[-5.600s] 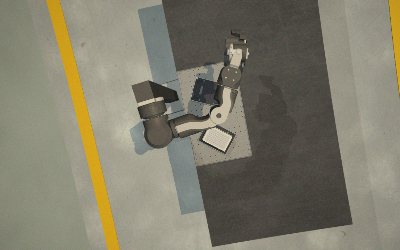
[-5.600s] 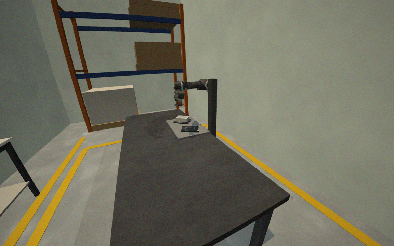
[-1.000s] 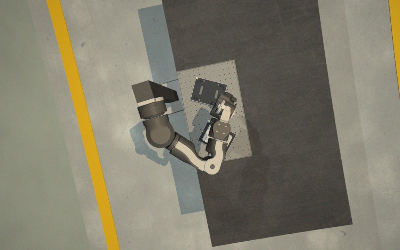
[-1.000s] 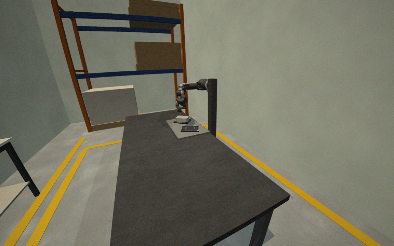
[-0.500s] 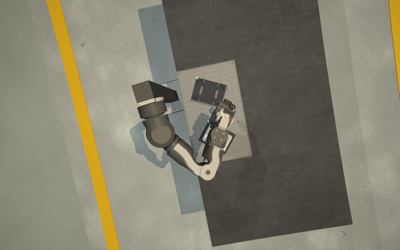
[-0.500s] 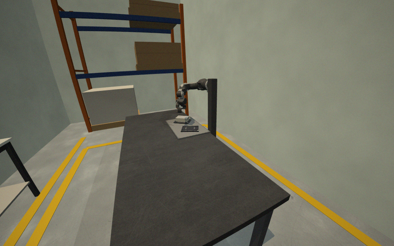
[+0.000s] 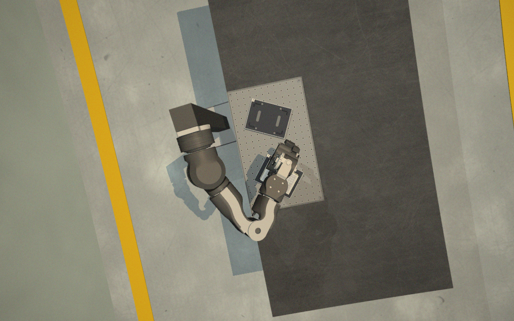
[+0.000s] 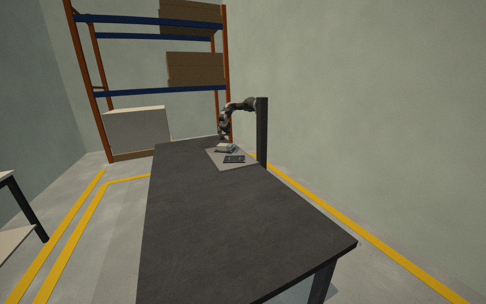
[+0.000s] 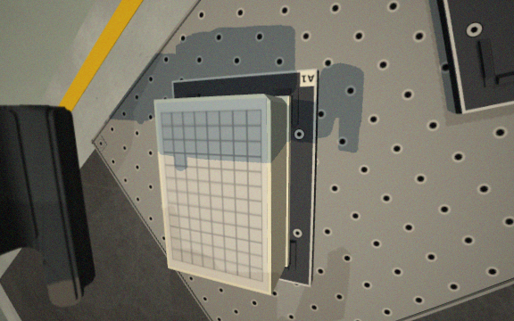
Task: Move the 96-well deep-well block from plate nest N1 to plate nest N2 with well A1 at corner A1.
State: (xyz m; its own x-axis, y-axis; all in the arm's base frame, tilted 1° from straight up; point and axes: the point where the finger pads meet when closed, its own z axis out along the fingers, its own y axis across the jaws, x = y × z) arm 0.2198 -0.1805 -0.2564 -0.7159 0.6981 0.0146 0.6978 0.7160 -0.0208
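My gripper is now 100 mm above the cream 96-well deep-well block, 70 mm to the left of it and 30 mm past it. Also, from my hand: A1 corner mark: 130 mm below, 50 mm behind, 20 mm to the left.
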